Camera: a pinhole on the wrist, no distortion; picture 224 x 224 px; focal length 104.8 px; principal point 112.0 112.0 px. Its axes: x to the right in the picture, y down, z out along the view. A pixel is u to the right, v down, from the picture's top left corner.
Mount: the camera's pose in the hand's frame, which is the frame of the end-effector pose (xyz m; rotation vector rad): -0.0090 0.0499 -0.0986 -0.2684 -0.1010 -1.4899
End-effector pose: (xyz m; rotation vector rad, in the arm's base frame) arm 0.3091 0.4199 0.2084 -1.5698 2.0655 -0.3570
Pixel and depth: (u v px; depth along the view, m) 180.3 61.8 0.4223
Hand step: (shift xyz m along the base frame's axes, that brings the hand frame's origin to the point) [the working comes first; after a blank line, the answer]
In the camera's frame: 0.2752 -0.2023 0.4223

0.3490 0.1396 -0.2305
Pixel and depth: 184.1 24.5 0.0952
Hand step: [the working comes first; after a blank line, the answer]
In the camera's frame: 0.0655 -0.0795 0.0952

0.0202 0.0725 0.0007
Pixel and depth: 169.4 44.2 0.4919
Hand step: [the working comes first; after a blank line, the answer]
In the camera's frame: 0.2694 -0.3182 0.4919

0.4009 0.2552 -0.2779
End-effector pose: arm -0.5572 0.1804 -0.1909 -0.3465 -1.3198 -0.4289
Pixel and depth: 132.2 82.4 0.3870
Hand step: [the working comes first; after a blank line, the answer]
In the camera's frame: 0.0746 -0.1093 0.3870

-0.2425 0.2089 -0.0054
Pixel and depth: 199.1 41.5 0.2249
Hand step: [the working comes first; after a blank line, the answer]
In the camera's frame: 0.1869 -0.1513 0.2249

-0.2179 0.0230 -0.0795
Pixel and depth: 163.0 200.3 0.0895
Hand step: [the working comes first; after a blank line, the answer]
In the camera's frame: 0.0436 0.0754 0.0895

0.0403 0.0158 0.0739
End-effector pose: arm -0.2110 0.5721 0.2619 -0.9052 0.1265 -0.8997
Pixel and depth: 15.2 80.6 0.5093
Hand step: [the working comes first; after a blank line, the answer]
In the camera's frame: -0.4704 -0.1526 0.5093

0.4251 0.4779 -0.2956
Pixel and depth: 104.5 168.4 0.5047
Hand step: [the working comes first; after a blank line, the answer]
In the camera's frame: -0.0361 0.2716 0.5047

0.4911 0.0619 0.1417
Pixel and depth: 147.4 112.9 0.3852
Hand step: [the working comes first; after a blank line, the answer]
In the camera's frame: 0.1301 0.0033 0.3852

0.1734 0.1639 0.1926
